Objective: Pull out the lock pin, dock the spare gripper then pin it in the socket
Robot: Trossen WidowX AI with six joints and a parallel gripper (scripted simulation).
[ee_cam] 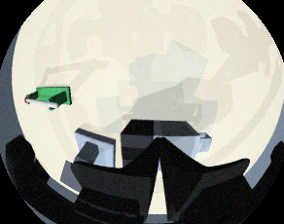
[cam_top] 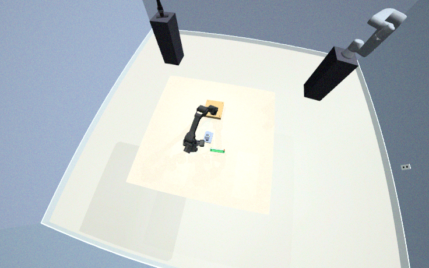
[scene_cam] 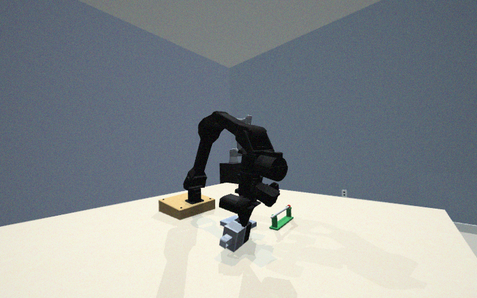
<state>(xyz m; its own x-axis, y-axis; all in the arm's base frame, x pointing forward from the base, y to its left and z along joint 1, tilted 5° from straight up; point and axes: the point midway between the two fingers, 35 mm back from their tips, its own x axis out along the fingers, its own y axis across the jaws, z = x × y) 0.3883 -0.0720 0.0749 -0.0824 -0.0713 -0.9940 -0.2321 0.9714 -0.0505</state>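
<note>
Now: the grey mount 11 cm behind my gripper tip and 9 cm to the left of it. The rest, counted from my gripper tip: green cradle (22 cm to the left, 3 cm below, 1 cm behind); spare gripper (2 cm to the right, 2 cm below, 2 cm behind).
</note>
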